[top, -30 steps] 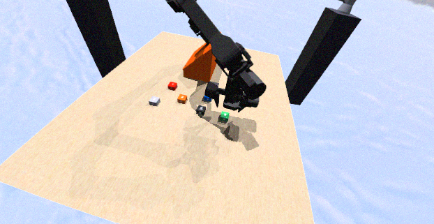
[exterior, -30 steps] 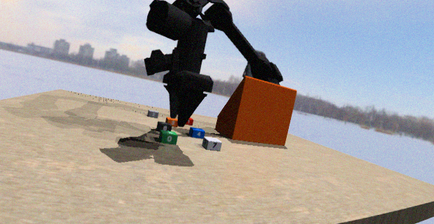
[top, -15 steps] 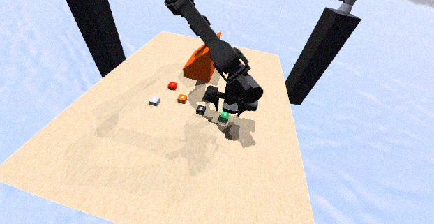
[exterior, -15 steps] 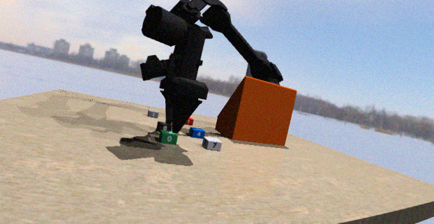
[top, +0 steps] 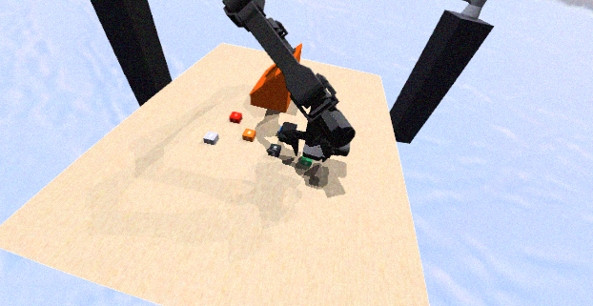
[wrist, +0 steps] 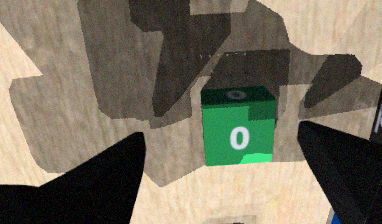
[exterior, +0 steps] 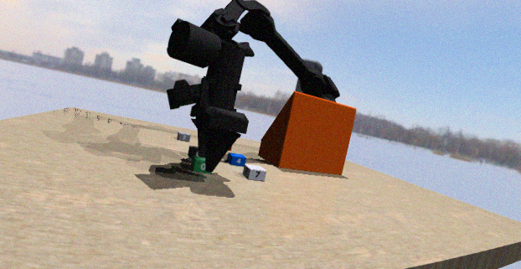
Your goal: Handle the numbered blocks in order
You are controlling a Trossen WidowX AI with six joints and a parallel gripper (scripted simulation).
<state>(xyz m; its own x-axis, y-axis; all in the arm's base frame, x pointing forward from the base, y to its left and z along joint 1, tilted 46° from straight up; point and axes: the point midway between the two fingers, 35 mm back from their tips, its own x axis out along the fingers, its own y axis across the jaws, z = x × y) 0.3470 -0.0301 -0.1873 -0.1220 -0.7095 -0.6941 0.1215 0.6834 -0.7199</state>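
The red block is 260 mm to the right of my gripper tip and 140 mm behind it. Round my gripper tip: black block: 110 mm to the right, 10 mm behind; then white block: 90 mm behind, 10 mm to the left; then green block: 10 mm to the right.
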